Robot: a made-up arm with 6 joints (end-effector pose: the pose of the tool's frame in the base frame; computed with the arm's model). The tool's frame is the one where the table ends.
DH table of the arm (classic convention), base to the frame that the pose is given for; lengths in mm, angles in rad. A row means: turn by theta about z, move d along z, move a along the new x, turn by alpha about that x. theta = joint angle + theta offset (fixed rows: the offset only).
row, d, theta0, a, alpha
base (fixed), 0, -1.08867, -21.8, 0
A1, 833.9, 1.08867, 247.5, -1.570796
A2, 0, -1.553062, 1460.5, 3.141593
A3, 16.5, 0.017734, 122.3, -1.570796
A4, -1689.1, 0, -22, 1.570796
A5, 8.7, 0, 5.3, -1.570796
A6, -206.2, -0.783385, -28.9, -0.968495
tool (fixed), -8.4, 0.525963, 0, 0
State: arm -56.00 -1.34 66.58 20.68 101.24 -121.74
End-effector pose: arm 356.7 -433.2 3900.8 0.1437 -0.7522 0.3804 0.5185
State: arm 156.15 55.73 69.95 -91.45 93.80 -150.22
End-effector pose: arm -2701.6 1430.5 2142.4 -0.3790 -0.8391 0.3120 0.2343
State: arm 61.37 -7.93 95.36 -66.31 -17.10 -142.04
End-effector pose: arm -254.8 -370.9 4111.5 0.4792 0.6821 0.5226 0.1788
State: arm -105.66 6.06 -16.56 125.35 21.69 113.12
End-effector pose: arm -557.6 -2126.1 1669.6 -0.5537 0.1258 0.8107 0.1427
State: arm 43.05 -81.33 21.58 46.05 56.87 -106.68
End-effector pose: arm -1414.8 -1137.7 2764.2 0.6414 -0.6616 0.3725 0.1100
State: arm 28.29 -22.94 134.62 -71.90 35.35 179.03
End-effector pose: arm -1751.4 -1080.1 2765.2 0.0384 0.3912 0.9193 0.0187
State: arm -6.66 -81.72 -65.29 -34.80 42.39 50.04
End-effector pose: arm 510.7 -132.5 1784.7 -0.2429 -0.6637 -0.5720 0.4164
